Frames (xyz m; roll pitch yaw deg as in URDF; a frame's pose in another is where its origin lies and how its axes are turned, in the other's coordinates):
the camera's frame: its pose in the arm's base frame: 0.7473 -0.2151 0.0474 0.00 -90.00 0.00
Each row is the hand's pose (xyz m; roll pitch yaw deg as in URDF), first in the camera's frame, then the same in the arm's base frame.
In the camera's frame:
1: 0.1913 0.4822 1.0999 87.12 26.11 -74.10
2: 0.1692 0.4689 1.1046 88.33 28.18 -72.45
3: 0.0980 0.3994 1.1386 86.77 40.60 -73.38
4: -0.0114 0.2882 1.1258 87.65 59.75 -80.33
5: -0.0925 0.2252 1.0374 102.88 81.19 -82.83
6: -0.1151 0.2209 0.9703 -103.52 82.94 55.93
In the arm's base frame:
1: -0.3526 0.2671 0.2387 169.97 -14.24 -63.00
2: -0.3573 0.2538 0.2166 169.84 -15.41 -60.67
3: -0.3913 0.1843 0.1454 165.78 -12.54 -48.19
4: -0.3785 0.0731 0.0360 169.28 -4.85 -29.89
5: -0.2901 0.0101 -0.0451 -174.21 -1.10 -8.74
6: -0.2230 0.0058 -0.0677 -159.65 -3.95 5.86

